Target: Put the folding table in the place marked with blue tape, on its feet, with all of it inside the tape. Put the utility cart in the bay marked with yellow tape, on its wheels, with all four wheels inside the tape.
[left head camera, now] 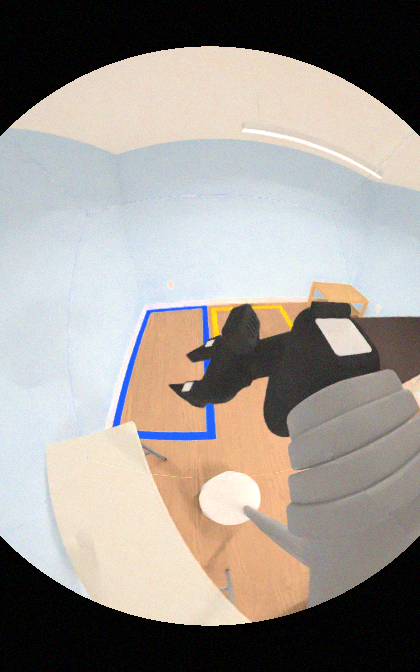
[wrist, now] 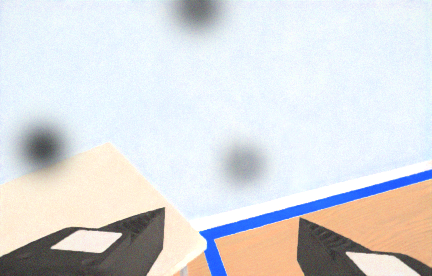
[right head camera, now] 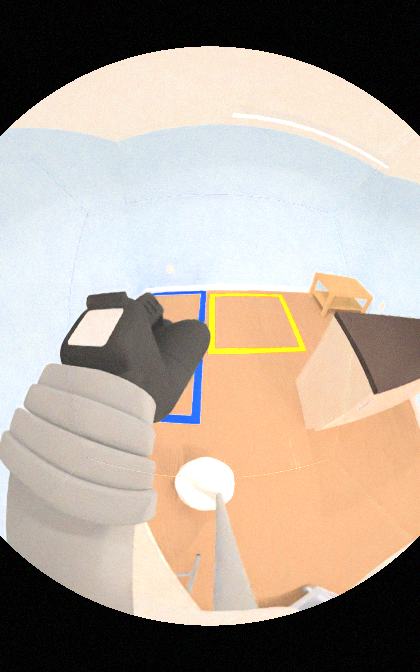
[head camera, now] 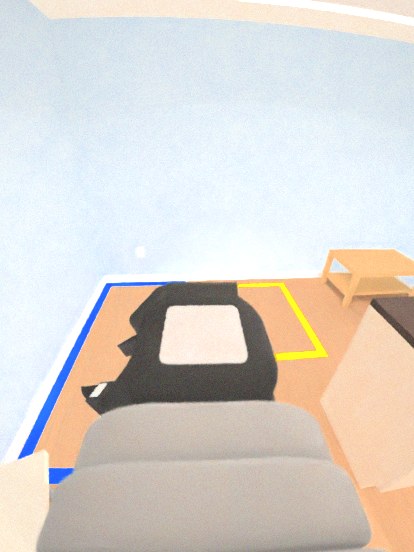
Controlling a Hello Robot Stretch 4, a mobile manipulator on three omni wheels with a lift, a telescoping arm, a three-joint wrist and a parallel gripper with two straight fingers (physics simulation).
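Observation:
The folding table has a cream top and thin grey legs. It stands upright along the left wall, close to the near end of the blue tape. My gripper is open and empty, its fingers pointing left above the blue-taped area. In the wrist view the left finger overlaps the table's corner. The yellow tape lies right of the blue. Part of the grey utility cart shows at the bottom of the right head view.
A cream cabinet with a dark top stands on the right. A low wooden table stands behind it near the back wall. Walls run behind and left of the tape. My arm hides part of the floor.

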